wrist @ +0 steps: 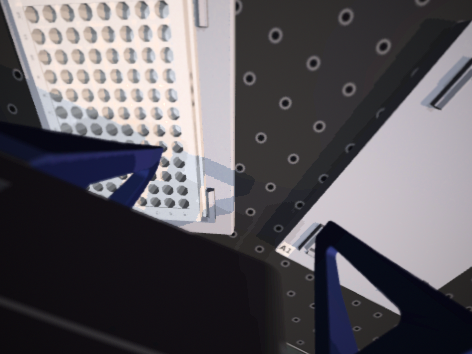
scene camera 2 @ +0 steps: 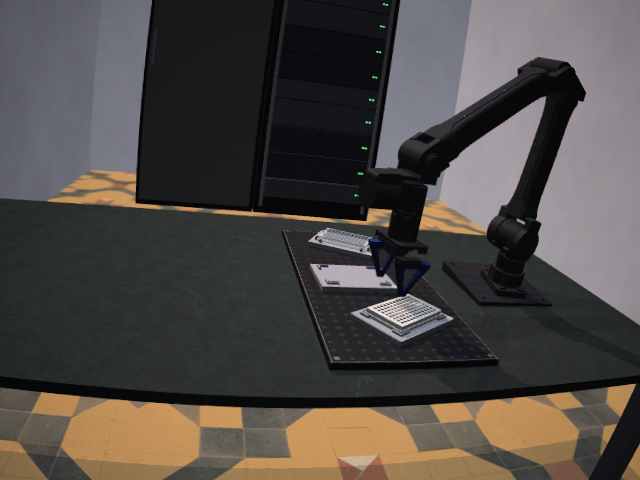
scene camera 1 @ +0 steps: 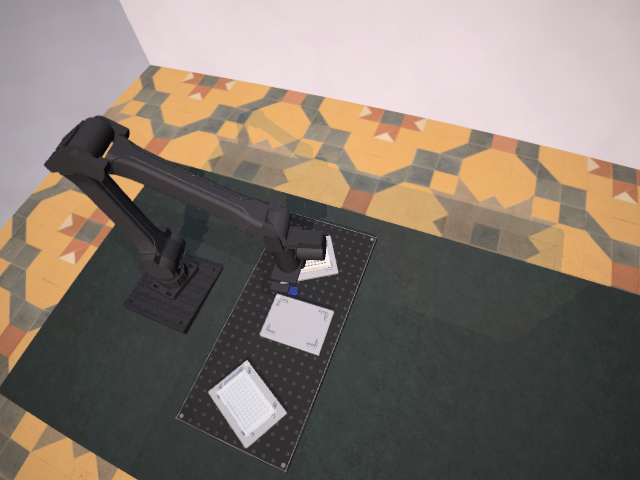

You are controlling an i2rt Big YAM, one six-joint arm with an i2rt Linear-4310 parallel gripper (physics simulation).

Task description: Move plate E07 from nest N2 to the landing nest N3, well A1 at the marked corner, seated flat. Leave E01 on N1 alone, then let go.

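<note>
A cream plate with large round wells (scene camera 1: 316, 264) (scene camera 2: 405, 311) (wrist: 110, 75) sits in a white nest (scene camera 1: 333, 269) (scene camera 2: 418, 332) (wrist: 220, 100). A pale plate (scene camera 1: 245, 400) (scene camera 2: 343, 238) sits in the nest (scene camera 1: 279, 412) at the board's other end. The middle nest (scene camera 1: 297, 324) (scene camera 2: 351, 277) (wrist: 390, 200) holds no plate; an A1 mark shows at its corner in the wrist view. I cannot read which plate is E07 or E01. My gripper (scene camera 2: 391, 285) (wrist: 244, 195) is open and empty, above the board between the cream plate and the middle nest. In scene camera 1 the arm partly hides the cream plate.
The nests stand in a row on a dark perforated board (scene camera 1: 227, 356) (scene camera 2: 361, 353) (wrist: 300, 112), on a dark green table (scene camera 1: 439, 361) (scene camera 2: 155, 299). The arm's base plate (scene camera 1: 199, 294) (scene camera 2: 465, 284) is beside the board. Raised corner clips stand on the nests.
</note>
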